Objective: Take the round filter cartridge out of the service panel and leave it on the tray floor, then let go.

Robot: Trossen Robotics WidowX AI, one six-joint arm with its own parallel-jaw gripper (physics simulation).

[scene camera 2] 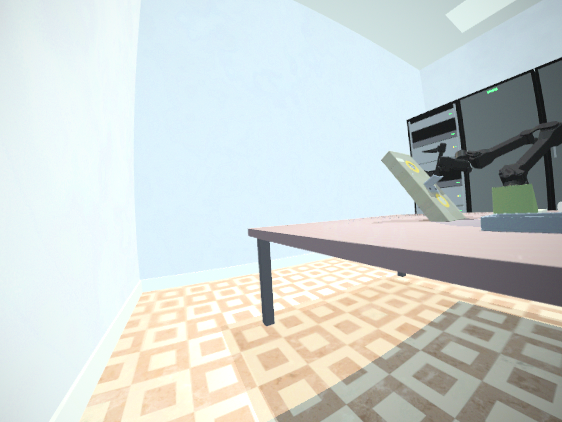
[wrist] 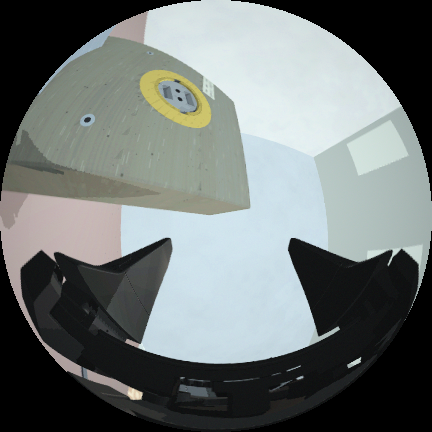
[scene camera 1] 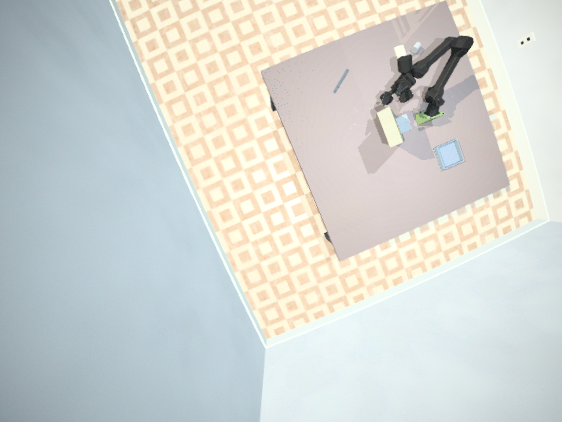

Observation:
The pictures show: the gripper and a round filter cartridge.

